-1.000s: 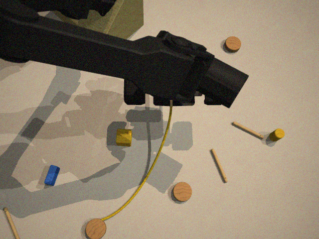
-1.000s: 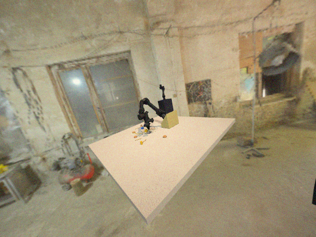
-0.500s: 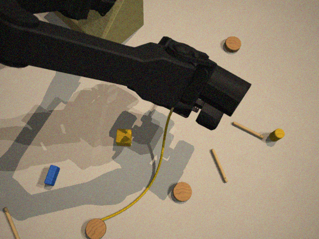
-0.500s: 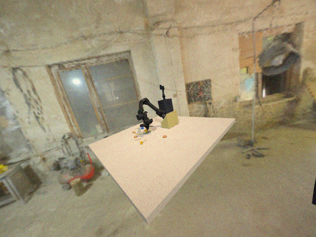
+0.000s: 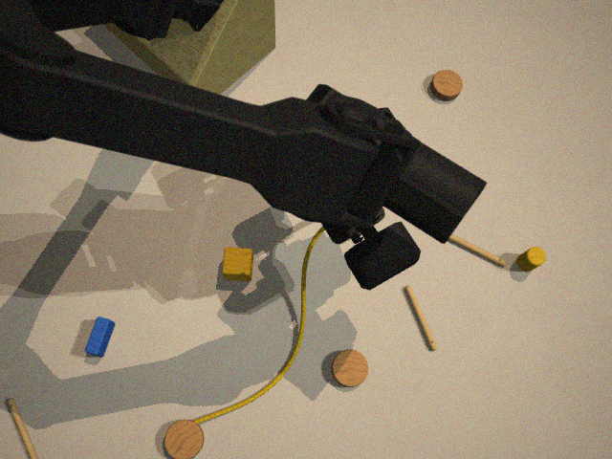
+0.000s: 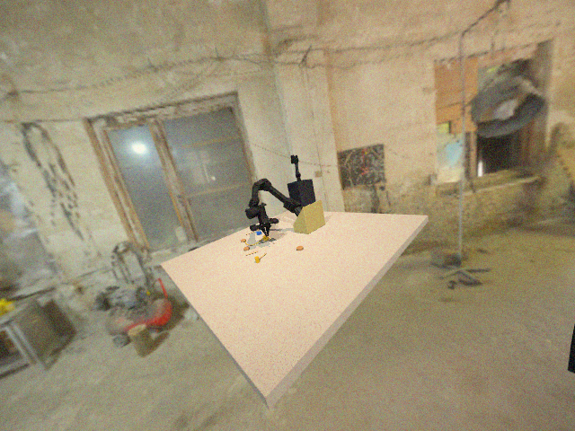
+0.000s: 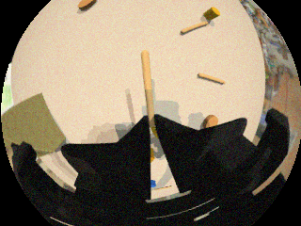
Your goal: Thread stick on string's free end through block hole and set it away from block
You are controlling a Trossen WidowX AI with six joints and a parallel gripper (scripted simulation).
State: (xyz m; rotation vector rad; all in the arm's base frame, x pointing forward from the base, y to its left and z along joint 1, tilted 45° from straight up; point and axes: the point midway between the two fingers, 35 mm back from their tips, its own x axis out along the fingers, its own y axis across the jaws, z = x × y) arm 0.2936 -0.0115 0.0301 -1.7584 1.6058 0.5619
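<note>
Now: gripper tip 1 cm to the right of the thin wooden stick. Round my gripper tip: yellow block: 11 cm to the right, 4 cm below, 3 cm behind; yellow cylinder: 17 cm to the left, 17 cm ahead, 4 cm below; round wooden button: 26 cm to the right, 8 cm ahead, 5 cm below.
</note>
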